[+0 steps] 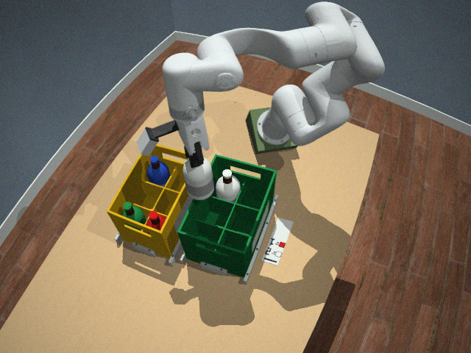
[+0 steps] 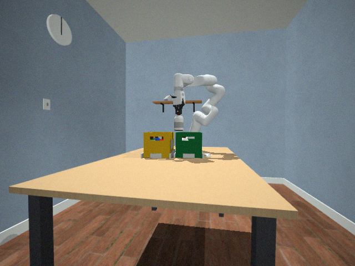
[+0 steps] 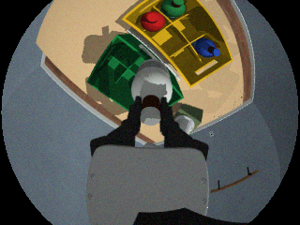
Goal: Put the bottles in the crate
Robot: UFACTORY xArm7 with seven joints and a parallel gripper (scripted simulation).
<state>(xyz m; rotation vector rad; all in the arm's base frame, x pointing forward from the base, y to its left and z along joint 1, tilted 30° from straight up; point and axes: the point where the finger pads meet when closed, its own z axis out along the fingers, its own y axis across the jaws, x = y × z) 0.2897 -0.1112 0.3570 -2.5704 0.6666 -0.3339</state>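
My gripper is now 30 mm past the green crate, 70 mm to the right of it and 250 mm above it. The rest, counted from my hand: red-labelled bottle (130 mm ahead, 60 mm to the right, 250 mm below); blue bottle (200 mm to the right, 250 mm below); yellow crate (60 mm ahead, 130 mm to the right, 250 mm below).
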